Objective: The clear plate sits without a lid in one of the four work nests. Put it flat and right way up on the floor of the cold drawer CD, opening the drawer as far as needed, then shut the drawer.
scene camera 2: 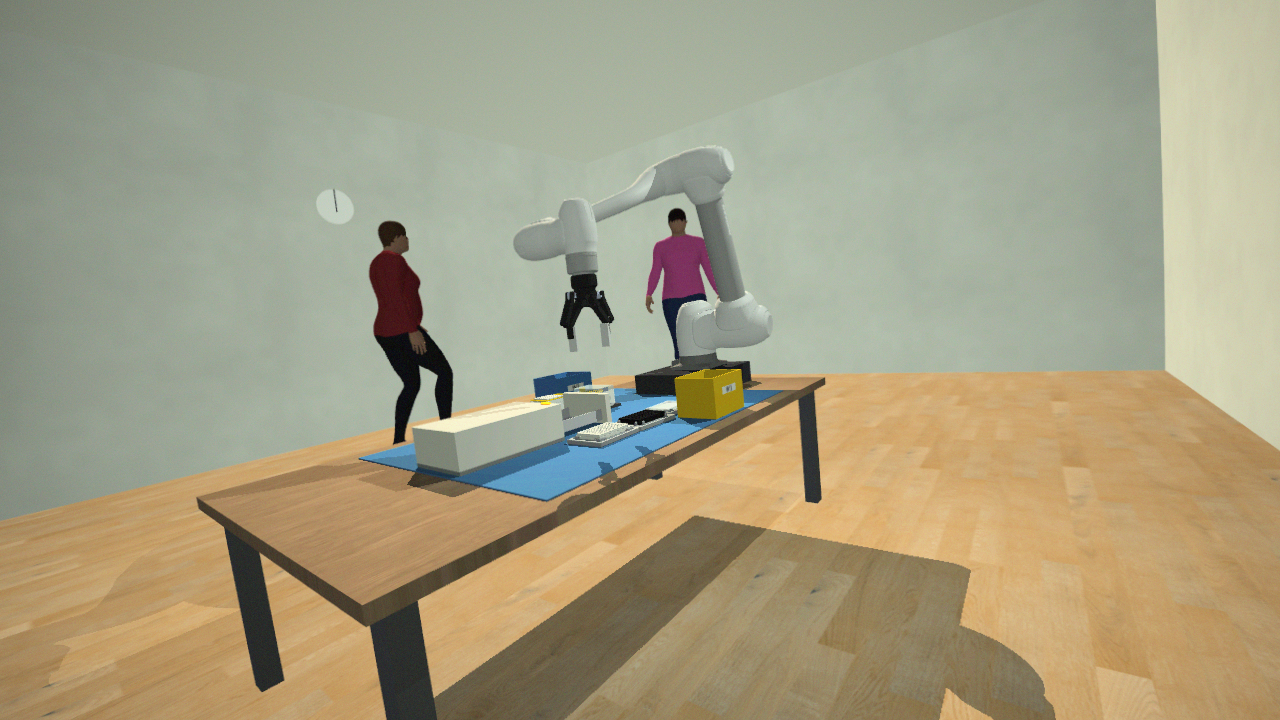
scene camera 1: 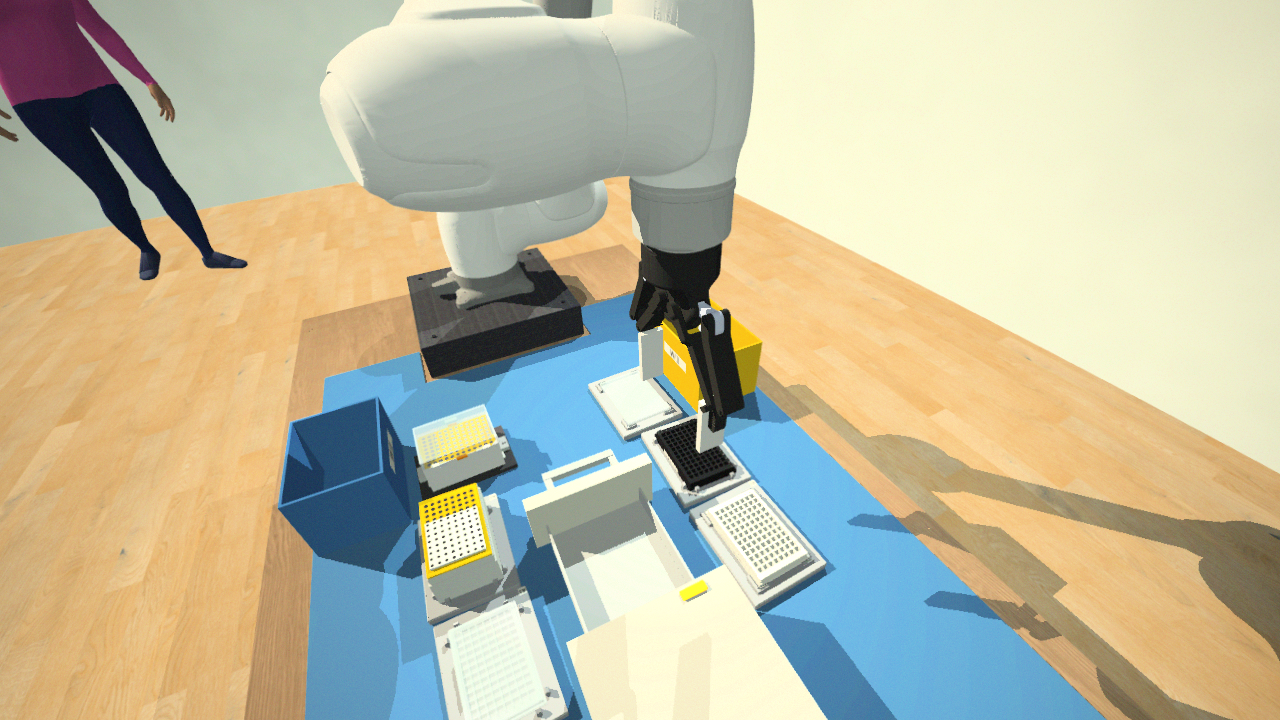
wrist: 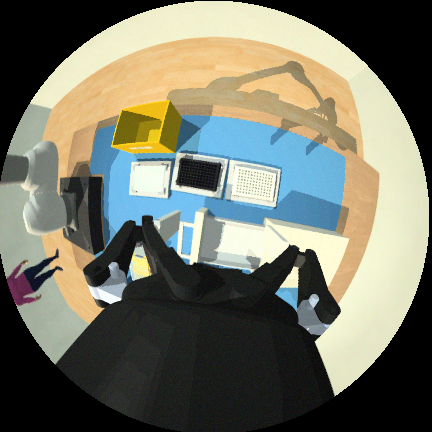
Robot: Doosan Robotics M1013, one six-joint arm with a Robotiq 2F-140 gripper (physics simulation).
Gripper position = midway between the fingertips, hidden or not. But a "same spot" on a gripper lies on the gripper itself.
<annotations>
gripper: scene camera 2; scene camera 1; wrist 221, 226
same spot on cold drawer: [scene camera 1: 653, 635] = [scene camera 2: 527, 404]
same spot on gripper: [scene camera 1: 711, 350] = [scene camera 2: 565, 302]
</annotations>
